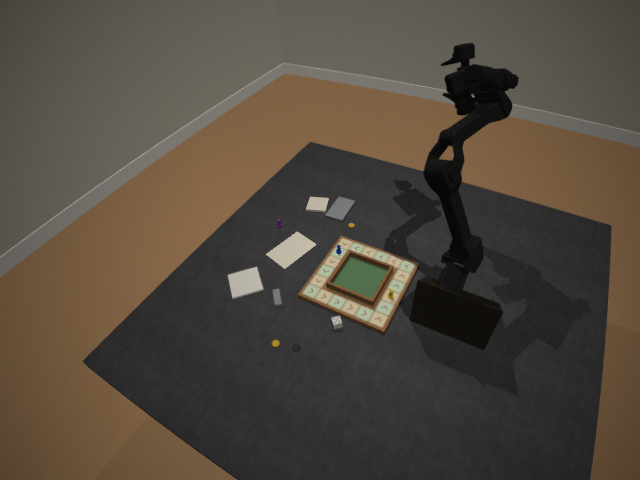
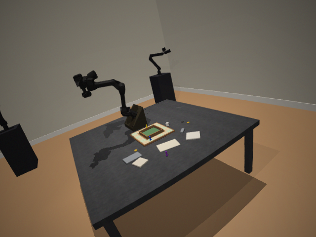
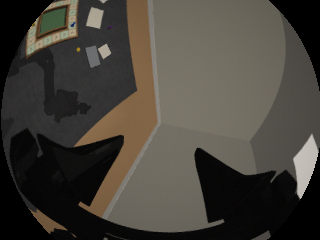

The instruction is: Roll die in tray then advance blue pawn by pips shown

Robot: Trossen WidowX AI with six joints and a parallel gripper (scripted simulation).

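Right now the white die is 70 mm ahead of my gripper tip, 590 mm to the left of it and 490 mm below it. From my gripper tip the other things lie so: blue pawn 180 mm ahead, 340 mm to the left, 470 mm below; then yellow pawn 40 mm behind, 440 mm to the left, 470 mm below; then grey card 280 mm ahead, 130 mm to the left, 500 mm below.
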